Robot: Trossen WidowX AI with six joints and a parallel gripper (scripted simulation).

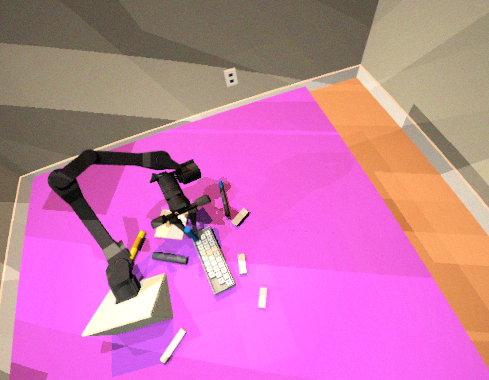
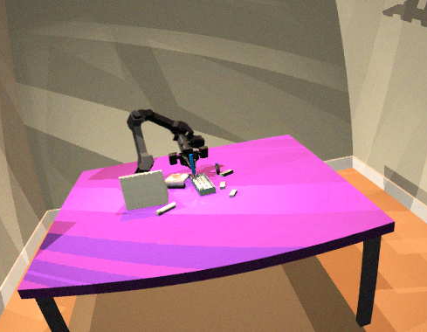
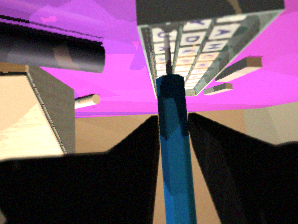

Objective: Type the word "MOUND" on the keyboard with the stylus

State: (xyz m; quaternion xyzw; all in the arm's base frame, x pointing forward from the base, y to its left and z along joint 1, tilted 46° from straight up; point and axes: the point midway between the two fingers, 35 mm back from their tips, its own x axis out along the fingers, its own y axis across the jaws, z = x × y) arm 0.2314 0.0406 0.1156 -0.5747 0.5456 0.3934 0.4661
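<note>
My gripper tip is 5 cm short of the M key, 15 cm to the left of it and 6 cm above it. Round my gripper tip: blue stylus 1 cm below; notepad 7 cm behind, 11 cm to the left, 7 cm below; stylus tip 5 cm below.
</note>
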